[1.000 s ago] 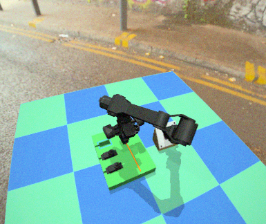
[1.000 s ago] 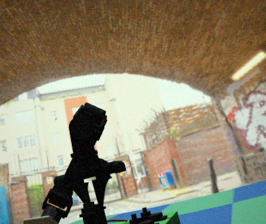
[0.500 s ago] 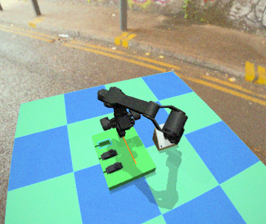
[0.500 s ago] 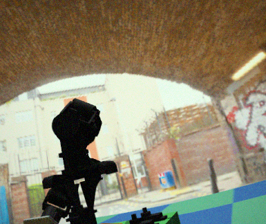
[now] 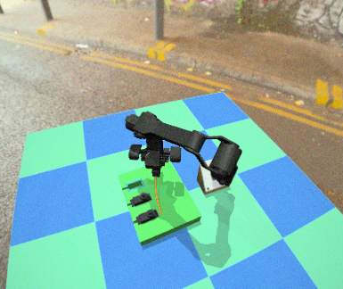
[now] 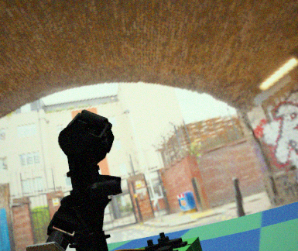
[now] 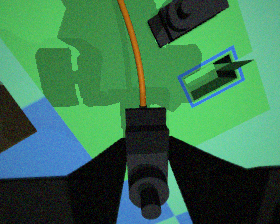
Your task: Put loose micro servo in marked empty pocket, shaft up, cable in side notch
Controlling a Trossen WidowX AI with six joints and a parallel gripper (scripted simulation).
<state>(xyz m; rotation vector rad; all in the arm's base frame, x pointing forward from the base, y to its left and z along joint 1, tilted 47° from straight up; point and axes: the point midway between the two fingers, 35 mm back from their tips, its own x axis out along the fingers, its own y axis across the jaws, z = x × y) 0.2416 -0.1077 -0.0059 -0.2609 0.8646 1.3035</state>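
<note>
My gripper tip is now 2 cm past the green deck, 7 cm to the right of it and 10 cm above it.
</note>
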